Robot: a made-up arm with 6 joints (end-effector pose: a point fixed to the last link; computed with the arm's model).
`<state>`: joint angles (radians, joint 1 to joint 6).
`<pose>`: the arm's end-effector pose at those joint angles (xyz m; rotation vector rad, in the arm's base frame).
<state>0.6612 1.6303 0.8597 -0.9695 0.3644 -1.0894</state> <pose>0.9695 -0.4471 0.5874 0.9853 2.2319 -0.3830</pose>
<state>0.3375 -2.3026 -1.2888 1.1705 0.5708 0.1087</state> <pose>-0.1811 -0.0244 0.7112 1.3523 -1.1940 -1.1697</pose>
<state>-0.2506 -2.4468 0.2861 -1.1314 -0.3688 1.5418</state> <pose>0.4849 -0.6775 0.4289 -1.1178 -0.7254 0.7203</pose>
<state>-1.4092 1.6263 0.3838 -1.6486 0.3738 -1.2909</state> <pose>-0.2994 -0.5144 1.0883 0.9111 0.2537 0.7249</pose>
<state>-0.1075 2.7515 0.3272 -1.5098 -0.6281 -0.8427</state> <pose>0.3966 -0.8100 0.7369 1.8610 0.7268 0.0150</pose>
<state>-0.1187 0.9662 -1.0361 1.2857 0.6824 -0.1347</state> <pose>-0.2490 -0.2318 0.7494 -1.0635 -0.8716 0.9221</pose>
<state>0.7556 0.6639 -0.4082 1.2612 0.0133 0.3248</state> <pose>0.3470 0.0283 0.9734 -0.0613 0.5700 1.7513</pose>
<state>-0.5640 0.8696 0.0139 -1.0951 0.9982 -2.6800</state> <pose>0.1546 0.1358 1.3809 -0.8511 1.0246 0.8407</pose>
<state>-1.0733 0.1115 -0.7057 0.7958 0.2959 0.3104</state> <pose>-0.1358 0.0549 0.4914 -1.4123 -0.6766 0.6663</pose>
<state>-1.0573 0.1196 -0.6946 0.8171 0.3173 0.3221</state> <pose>-0.1391 0.0566 0.4987 -1.3898 -0.6669 0.6627</pose>
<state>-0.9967 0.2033 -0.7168 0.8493 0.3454 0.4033</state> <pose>-0.1561 0.0215 0.5233 -1.2589 -0.6771 0.7707</pose>
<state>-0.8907 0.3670 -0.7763 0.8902 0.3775 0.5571</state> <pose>-0.1698 -0.0524 0.5603 -0.9995 -0.6990 0.9785</pose>
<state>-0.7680 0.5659 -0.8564 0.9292 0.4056 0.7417</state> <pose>-0.1586 -0.1364 0.5870 -0.6673 -0.7166 1.2024</pose>
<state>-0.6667 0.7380 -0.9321 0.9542 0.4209 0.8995</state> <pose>-0.1314 -0.1962 0.5902 -0.3711 -0.7285 1.3713</pose>
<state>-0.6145 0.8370 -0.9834 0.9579 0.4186 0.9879</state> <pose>-0.1103 -0.2236 0.5813 -0.2047 -0.7397 1.4663</pose>
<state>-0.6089 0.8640 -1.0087 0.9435 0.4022 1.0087</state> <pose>-0.1016 -0.2314 0.5732 -0.1703 -0.7508 1.5074</pose>
